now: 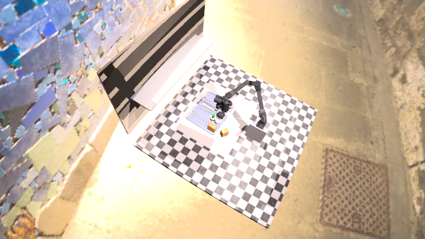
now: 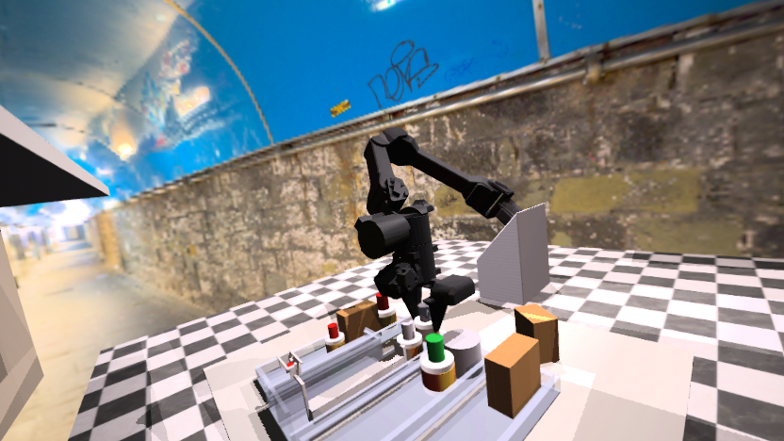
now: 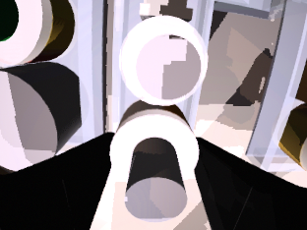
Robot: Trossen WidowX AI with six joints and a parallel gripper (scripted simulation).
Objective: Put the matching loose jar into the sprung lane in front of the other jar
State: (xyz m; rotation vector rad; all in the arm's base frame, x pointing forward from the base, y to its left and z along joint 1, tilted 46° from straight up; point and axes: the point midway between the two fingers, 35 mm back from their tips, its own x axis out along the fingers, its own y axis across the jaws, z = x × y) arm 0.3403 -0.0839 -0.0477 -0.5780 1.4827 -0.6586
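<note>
Now: gripper tip 8 cm to the right of the grey cylinder, 2 cm above it and 1 cm short of it. The rest, counted from my gripper tip: sprung lane: 14 cm ahead, 3 cm to the right, 3 cm below.
</note>
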